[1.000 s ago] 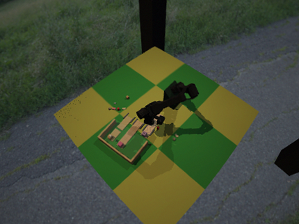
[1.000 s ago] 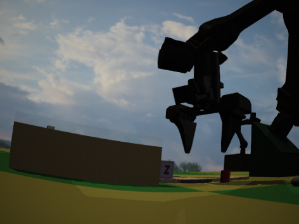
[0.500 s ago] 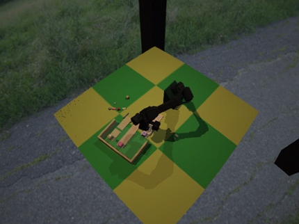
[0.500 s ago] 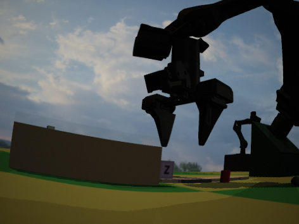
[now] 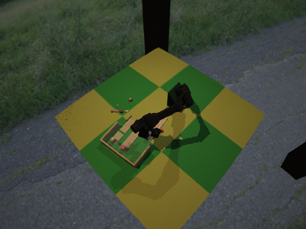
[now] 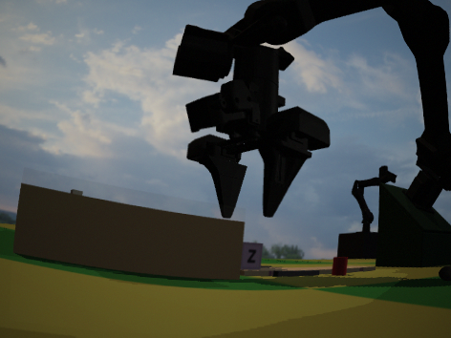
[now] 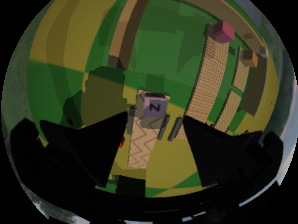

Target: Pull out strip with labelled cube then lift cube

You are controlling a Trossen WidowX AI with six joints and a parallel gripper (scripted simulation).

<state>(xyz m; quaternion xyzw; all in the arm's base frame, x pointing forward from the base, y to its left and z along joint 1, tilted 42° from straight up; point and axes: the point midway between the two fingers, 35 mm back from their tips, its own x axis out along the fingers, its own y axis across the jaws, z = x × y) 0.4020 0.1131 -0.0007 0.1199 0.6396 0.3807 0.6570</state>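
My gripper tip is 40 mm above the labelled cube. From my gripper tip the other things lie so: small piece: 170 mm to the left, 170 mm behind, 60 mm below; then tan strip: 100 mm behind, 60 mm below, 20 mm to the right.
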